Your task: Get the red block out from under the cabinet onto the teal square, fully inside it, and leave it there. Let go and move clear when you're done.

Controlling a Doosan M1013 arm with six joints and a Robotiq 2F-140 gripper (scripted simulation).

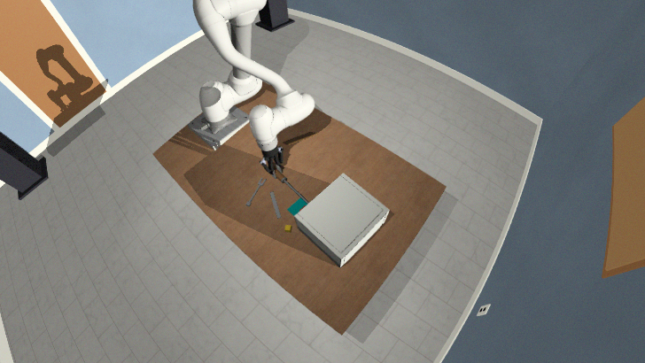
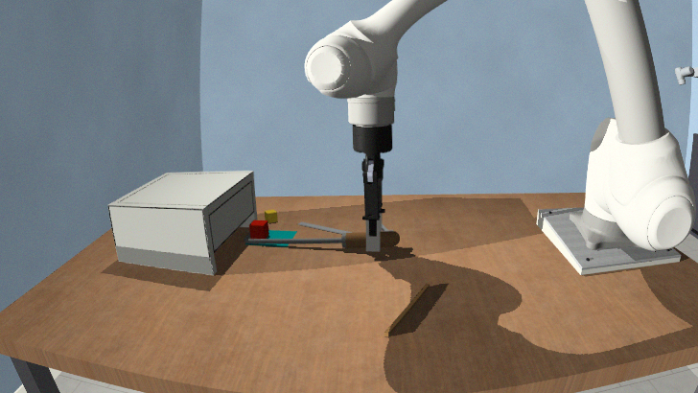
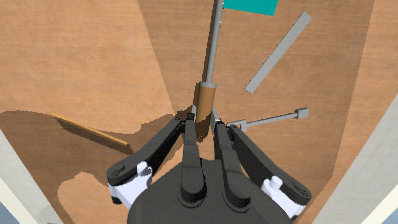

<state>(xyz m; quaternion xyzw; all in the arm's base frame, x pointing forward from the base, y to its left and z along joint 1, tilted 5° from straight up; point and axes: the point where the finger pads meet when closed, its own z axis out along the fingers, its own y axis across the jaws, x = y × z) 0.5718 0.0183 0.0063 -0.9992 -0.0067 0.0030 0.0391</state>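
Now: the rod tool 120 mm ahead of my hand, 40 mm to the right of it and 20 mm below it. Also, from my hand: grey wrench (140 mm to the right, 30 mm below); flat grey bar (120 mm ahead, 110 mm to the right, 40 mm below); teal square (230 mm ahead, 40 mm to the right, 40 mm below).
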